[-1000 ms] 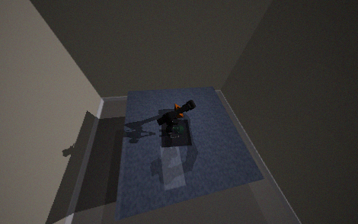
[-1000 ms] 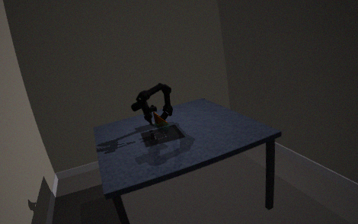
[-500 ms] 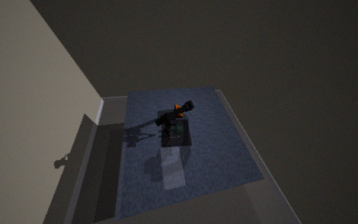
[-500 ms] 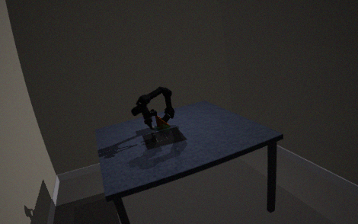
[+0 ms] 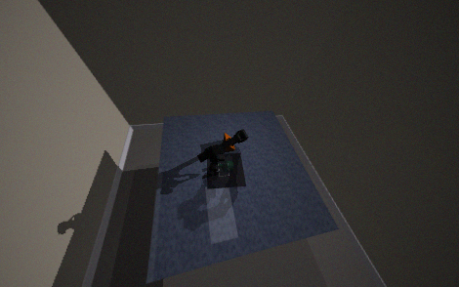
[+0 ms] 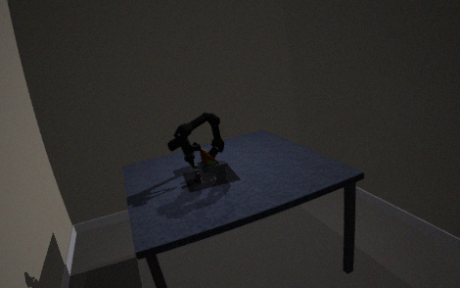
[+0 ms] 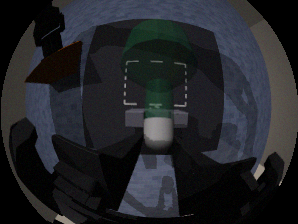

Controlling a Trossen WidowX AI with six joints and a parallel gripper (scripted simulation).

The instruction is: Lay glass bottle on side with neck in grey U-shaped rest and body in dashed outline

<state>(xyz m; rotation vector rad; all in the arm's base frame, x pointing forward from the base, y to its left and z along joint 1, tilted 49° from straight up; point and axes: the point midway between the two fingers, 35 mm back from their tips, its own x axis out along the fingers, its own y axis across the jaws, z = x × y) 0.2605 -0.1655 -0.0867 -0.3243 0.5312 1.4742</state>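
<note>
Right now the glass bottle is 50 mm to the left of my gripper tip and 20 mm below it. Also, from my gripper tip: dark mat: 90 mm to the left, 100 mm below.
</note>
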